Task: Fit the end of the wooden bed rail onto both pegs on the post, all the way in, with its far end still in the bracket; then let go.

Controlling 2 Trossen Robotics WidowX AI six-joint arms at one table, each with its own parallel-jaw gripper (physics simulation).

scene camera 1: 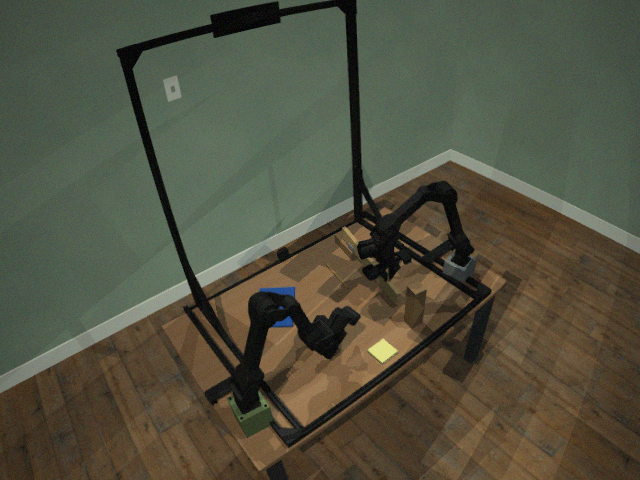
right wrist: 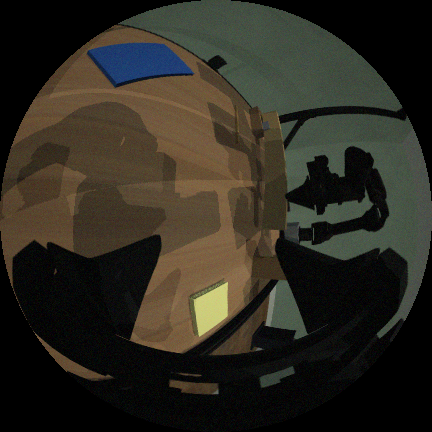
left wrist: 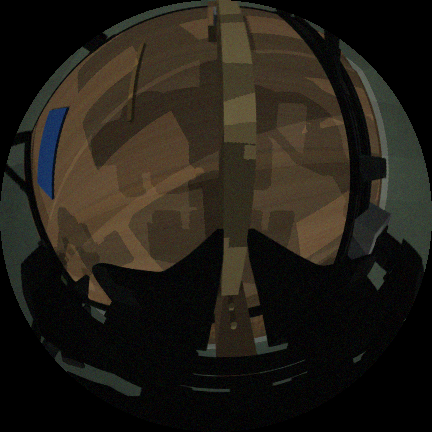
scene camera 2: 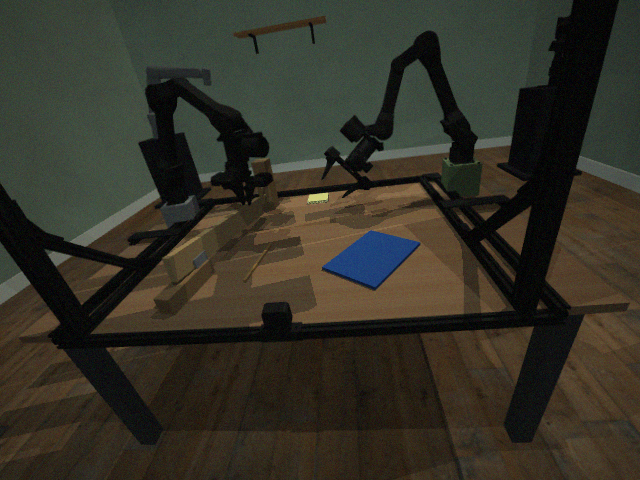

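Seen in the pictures: left gripper, fingertip midpoint: (scene camera 1: 387,280) (right wrist: 285,197) (left wrist: 235,234) (scene camera 2: 246,205); right gripper, fingertip midpoint: (scene camera 1: 345,328) (right wrist: 219,243) (left wrist: 87,288) (scene camera 2: 332,188); left arm's base, origin of the base link: (scene camera 1: 460,259) (right wrist: 298,234) (left wrist: 378,242) (scene camera 2: 177,201); right arm's base, origin of the base link: (scene camera 1: 247,402) (scene camera 2: 461,160).
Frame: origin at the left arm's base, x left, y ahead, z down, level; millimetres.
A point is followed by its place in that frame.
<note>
The wooden bed rail (scene camera 2: 218,234) {z 9, x -339, y 226 mm} (left wrist: 238,100) {z -7, x -244, y 253 mm} (right wrist: 274,173) {z 24, x -233, y 266 mm} (scene camera 1: 348,236) {z -17, x -449, y 184 mm} lies along the table's edge. Its far end sits at the small grey bracket (scene camera 2: 200,259) {z 27, x -430, y 196 mm} on a low wooden block (scene camera 2: 180,291) {z 47, x -524, y 170 mm}. My left gripper (scene camera 1: 380,276) {z 1, x -164, y 282 mm} (scene camera 2: 246,194) {z 1, x -164, y 282 mm} (left wrist: 235,234) {z 1, x -164, y 282 mm} is shut on the rail near its post end. The upright wooden post (scene camera 1: 414,307) {z -33, x 14, y 364 mm} (scene camera 2: 262,168) {z -76, x -30, y 339 mm} (left wrist: 233,334) {z -22, x -26, y 327 mm} stands just past that end. In the left wrist view two pegs (left wrist: 231,316) {z 8, x -26, y 326 mm} still show on the post beyond the rail's end. My right gripper (scene camera 1: 352,314) (scene camera 2: 334,185) {z 4, x -133, y 564 mm} (right wrist: 219,243) {z 4, x -133, y 564 mm} is open and empty over the table's middle.
A blue mat (scene camera 1: 275,291) {z 74, x -522, y 558 mm} (scene camera 2: 371,257) {z 74, x -475, y 608 mm} (left wrist: 50,149) {z 73, x -435, y 577 mm} (right wrist: 139,62) {z 74, x -416, y 621 mm} and a yellow pad (scene camera 1: 382,350) {z 72, x -5, y 519 mm} (scene camera 2: 318,197) {z 72, x -9, y 519 mm} (right wrist: 209,308) {z 72, x -12, y 526 mm} lie on the table. A thin wooden stick (scene camera 2: 257,263) {z 77, x -410, y 324 mm} (left wrist: 135,80) {z 78, x -377, y 328 mm} lies near the rail. A black frame (scene camera 1: 351,119) {z -449, x -590, y -25 mm} rims the table.
</note>
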